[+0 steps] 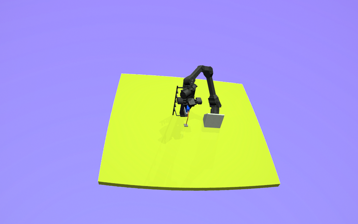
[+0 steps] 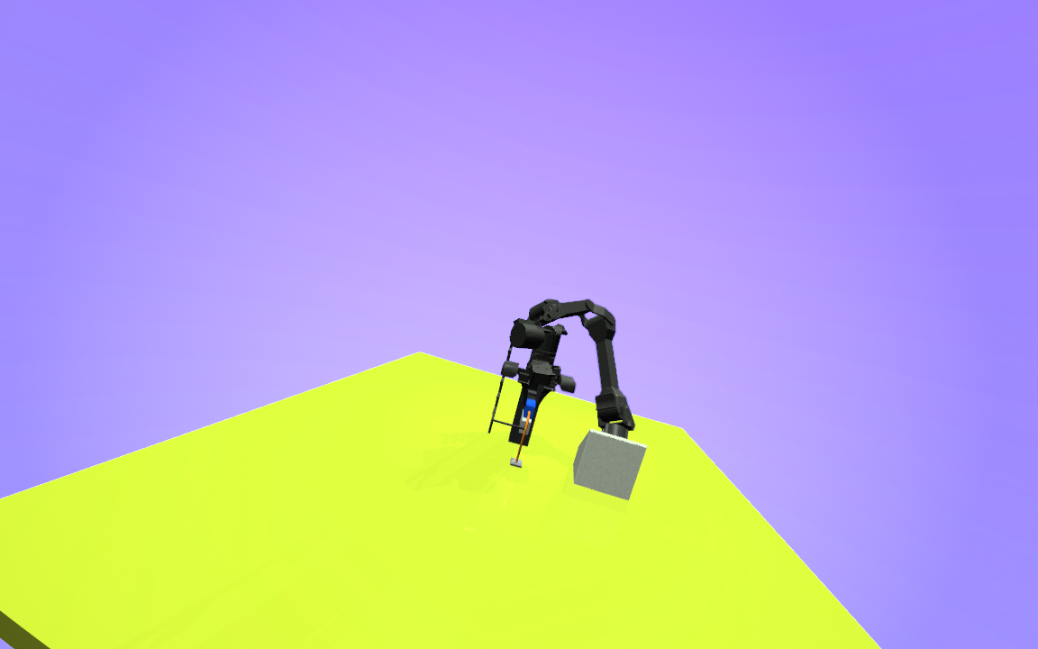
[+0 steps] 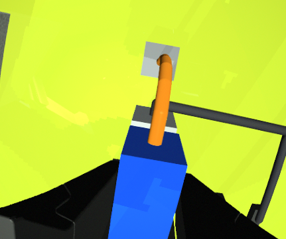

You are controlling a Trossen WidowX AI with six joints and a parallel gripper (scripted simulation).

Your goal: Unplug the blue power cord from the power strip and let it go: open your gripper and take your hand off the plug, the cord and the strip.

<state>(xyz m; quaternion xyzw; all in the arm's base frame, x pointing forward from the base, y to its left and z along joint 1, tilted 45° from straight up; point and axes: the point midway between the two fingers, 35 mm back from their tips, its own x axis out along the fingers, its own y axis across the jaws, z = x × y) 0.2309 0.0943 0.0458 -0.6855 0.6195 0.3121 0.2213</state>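
The blue plug is 10 mm ahead of my gripper tip and 30 mm to the right of it.
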